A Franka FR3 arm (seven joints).
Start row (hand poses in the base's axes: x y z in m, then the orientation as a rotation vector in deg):
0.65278, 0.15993, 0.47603, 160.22, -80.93, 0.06
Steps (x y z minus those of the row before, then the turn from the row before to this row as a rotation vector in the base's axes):
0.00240, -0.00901, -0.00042, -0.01, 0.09, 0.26
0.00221, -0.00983, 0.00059, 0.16, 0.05, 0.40
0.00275, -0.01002, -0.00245, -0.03, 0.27, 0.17
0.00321, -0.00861, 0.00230, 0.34, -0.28, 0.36
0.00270, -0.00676, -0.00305, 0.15, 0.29, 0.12
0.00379, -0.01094, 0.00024, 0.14, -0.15, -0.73
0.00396, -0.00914, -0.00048, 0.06, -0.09, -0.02
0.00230, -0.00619, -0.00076, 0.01, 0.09, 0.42
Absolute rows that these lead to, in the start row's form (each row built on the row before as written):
0.65518, 0.15092, 0.47561, 160.36, -80.54, -0.06
0.65739, 0.14109, 0.47620, 160.75, -80.03, -0.24
0.66014, 0.13107, 0.47375, 160.74, -79.72, -0.60
0.66335, 0.12246, 0.47605, 161.37, -79.40, -0.44
0.66605, 0.11570, 0.47300, 161.46, -79.23, -0.95
0.66984, 0.10476, 0.47324, -161.04, 80.30, 0.84
0.67380, 0.09562, 0.47276, -160.94, 80.29, 0.76
0.67610, 0.08943, 0.47200, -161.26, 79.71, 0.89

